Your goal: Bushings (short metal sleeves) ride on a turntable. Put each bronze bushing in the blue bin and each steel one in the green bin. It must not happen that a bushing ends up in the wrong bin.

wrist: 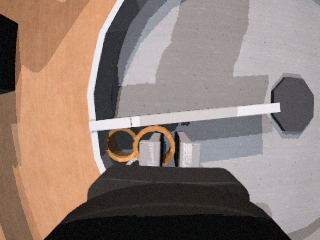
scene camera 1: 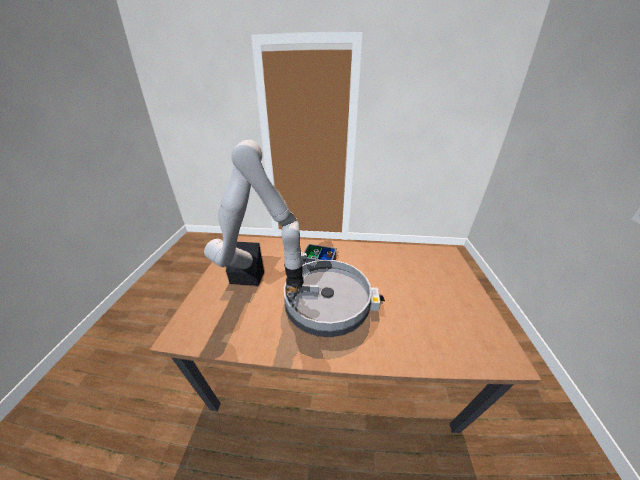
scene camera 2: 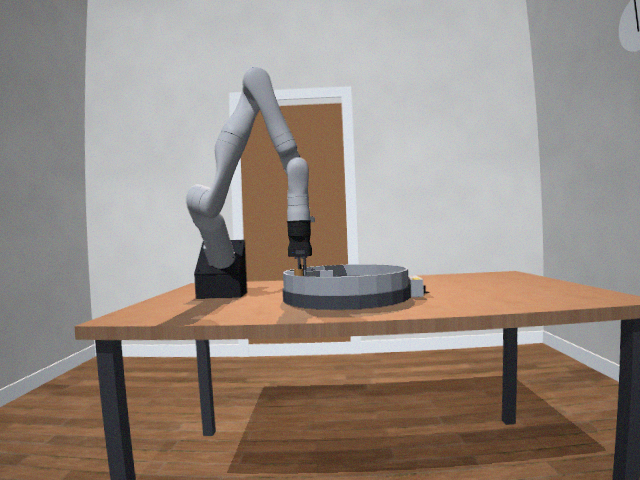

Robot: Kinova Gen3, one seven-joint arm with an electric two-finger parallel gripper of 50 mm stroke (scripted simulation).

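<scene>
My gripper (scene camera 2: 302, 275) is there for me to see, and you get the same gripper at (wrist: 168, 143) too. There's also a grey turntable (wrist: 168, 63).
</scene>
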